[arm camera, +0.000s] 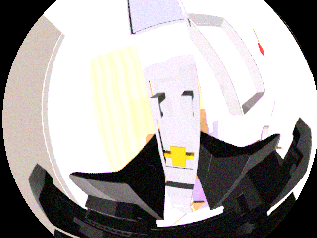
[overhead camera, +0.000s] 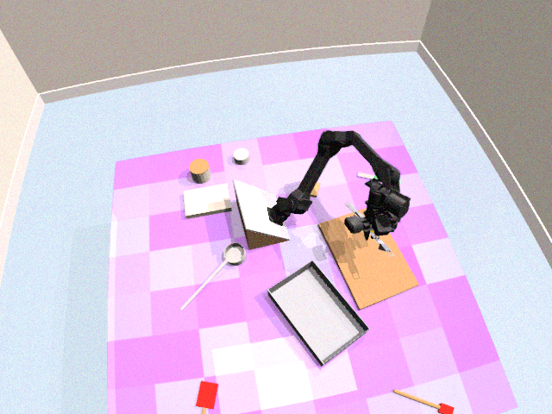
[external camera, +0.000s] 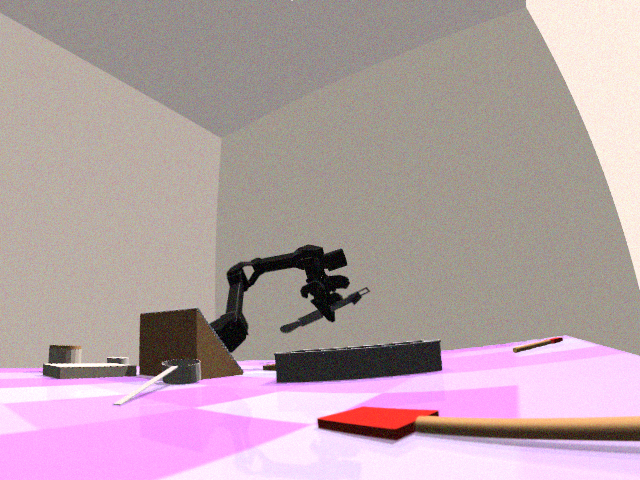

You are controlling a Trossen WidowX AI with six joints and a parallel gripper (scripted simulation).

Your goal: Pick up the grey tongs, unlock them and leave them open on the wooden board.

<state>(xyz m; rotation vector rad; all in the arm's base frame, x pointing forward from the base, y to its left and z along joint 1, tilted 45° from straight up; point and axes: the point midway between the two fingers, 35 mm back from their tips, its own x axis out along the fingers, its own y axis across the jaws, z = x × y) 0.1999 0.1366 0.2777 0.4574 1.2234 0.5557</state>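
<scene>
The wooden board is 12 cm below my gripper tip and 2 cm to the left of it. Round my gripper tip: white slab: 54 cm to the right, 34 cm behind, 12 cm below; roasting tin: 21 cm to the right, 18 cm ahead, 10 cm below.
</scene>
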